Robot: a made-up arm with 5 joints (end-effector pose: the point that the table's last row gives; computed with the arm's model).
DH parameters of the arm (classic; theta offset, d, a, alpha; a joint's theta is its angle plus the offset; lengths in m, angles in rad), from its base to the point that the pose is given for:
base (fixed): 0 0 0 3.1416
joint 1: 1.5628 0 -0.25 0
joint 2: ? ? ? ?
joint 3: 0 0.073 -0.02 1.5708
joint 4: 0 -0.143 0.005 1.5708
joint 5: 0 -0.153 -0.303 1.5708
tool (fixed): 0 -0.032 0 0
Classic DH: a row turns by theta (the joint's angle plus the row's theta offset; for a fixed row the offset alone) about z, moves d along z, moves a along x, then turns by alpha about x.
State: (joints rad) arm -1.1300 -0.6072 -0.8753 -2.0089 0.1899
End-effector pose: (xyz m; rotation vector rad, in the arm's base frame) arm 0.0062 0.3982 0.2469 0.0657 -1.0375 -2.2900
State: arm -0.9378 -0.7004 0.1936 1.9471 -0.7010
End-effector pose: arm -0.3699 0.0285 0.2349 0.0737 -0.6505 -0.3607
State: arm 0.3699 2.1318 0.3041 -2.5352 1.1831
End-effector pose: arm 0.0614 0.2468 0.7739 -0.1804 1.4266 -0.0776
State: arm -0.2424 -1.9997 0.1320 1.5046 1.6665
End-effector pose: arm 0.1702 0.0870 0.7481 -0.5165 1.6200 0.6656
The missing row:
joint 2: -1.5628 -0.327 -0.036 -1.5708
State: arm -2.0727 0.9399 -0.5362 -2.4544 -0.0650
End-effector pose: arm 0.0263 0.0651 0.2496 -0.5379 -0.6017 -2.6041
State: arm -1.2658 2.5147 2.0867 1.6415 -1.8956
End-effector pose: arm -0.3691 -0.1497 0.2348 0.6975 1.2390 0.9723
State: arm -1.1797 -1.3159 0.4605 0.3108 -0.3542
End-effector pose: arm 0.1123 0.0051 0.1910 0.9307 -0.2899 2.0197
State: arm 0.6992 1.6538 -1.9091 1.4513 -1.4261
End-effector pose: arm 0.1919 0.3449 0.5435 -0.2307 1.7677 -1.6828
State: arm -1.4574 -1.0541 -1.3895 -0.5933 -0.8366
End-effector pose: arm 0.0493 0.1770 0.3860 -0.4763 0.9422 2.6102
